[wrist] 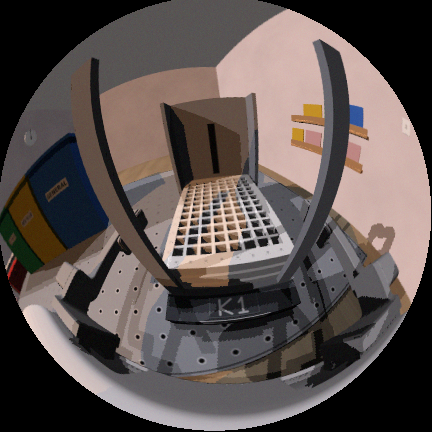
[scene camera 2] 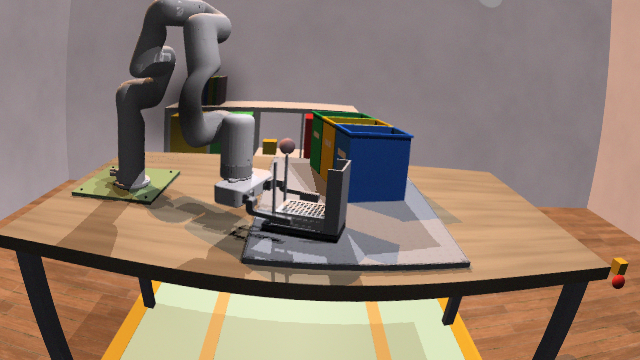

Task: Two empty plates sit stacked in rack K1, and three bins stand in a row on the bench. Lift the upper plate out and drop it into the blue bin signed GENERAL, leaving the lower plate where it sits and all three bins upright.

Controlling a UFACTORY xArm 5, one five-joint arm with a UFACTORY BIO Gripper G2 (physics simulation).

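Seen in the pictures: hand, its tool point: (wrist: 220, 228) (scene camera 2: 296, 207); arm's base, origin of its link: (scene camera 2: 132, 182).
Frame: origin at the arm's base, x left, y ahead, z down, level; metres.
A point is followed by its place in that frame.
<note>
The upper plate (scene camera 2: 300, 208) @(z -0.049, x -0.251, y 0.517 m) (wrist: 220, 220) @(z -0.045, x -0.248, y 0.519 m), a white grid of wells, lies flat in rack K1 (scene camera 2: 338, 200) @(z -0.093, x -0.318, y 0.585 m) (wrist: 270, 301) @(z -0.020, x -0.258, y 0.452 m), stacked on the lower plate, whose edge is hard to tell apart. The rack has two slim upright posts at the arm's side and a tall slotted wall opposite. My gripper (scene camera 2: 304, 209) @(z -0.047, x -0.244, y 0.508 m) (wrist: 222, 215) @(z -0.047, x -0.244, y 0.508 m) is open and empty, low at the rack, one finger on each long side of the plates, with gaps visible in the wrist view. The blue GENERAL bin (scene camera 2: 380, 172) @(z -0.081, x -0.049, y 0.719 m) (wrist: 62, 205) @(z -0.083, x -0.007, y 0.620 m), yellow bin (scene camera 2: 328, 152) @(z -0.090, x 0.106, y 0.596 m) (wrist: 36, 217) @(z -0.099, x 0.080, y 0.601 m) and green bin (scene camera 2: 316, 147) @(z -0.075, x 0.235, y 0.568 m) (wrist: 17, 240) stand upright in a row.
The rack and bins stand on a grey perforated board (scene camera 2: 415, 245) @(z -0.003, x -0.328, y 0.756 m) (wrist: 111, 302) @(z -0.003, x -0.117, y 0.490 m) on the wooden table (scene camera 2: 505, 225) @(z 0.010, x -0.188, y 1.080 m). The arm's base sits on a green plate (scene camera 2: 100, 187) @(z -0.001, x -0.071, y -0.095 m) at the left. A low shelf unit (scene camera 2: 325, 106) stands behind the table. The rack's posts rise between the fingers.
</note>
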